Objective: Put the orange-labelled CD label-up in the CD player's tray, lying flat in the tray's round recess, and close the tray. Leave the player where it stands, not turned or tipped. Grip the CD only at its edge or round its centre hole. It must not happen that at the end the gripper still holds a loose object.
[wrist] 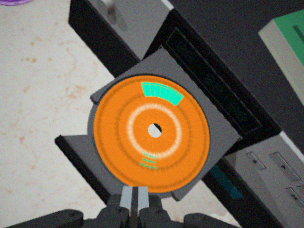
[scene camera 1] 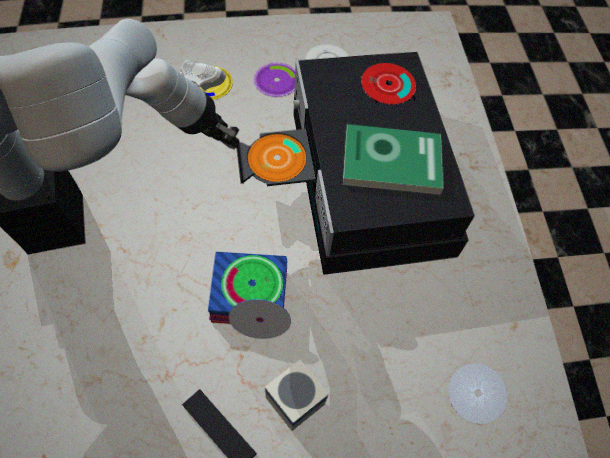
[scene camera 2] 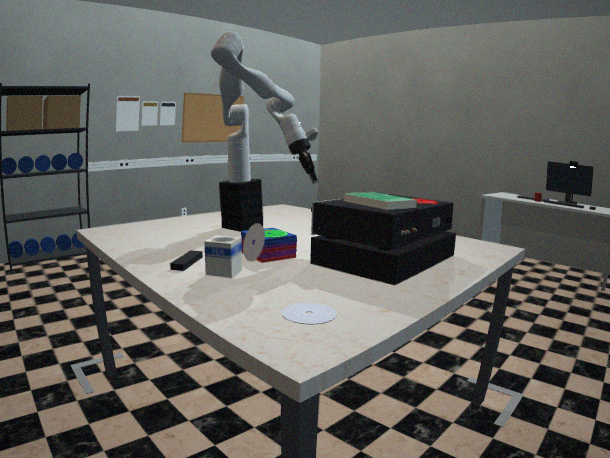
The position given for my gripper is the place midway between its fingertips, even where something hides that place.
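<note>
There's a cd player point(scene camera 1: 329, 95) here, and you'd find the player point(scene camera 2: 389, 231) and the player point(wrist: 224, 56) as well. I can also see a box point(scene camera 1: 296, 394), which is the box point(scene camera 2: 223, 254) too, but in the wrist view the box is out of frame. As for me, there's my gripper point(scene camera 1: 234, 144), and the wrist view has the gripper point(wrist: 135, 202) too.
</note>
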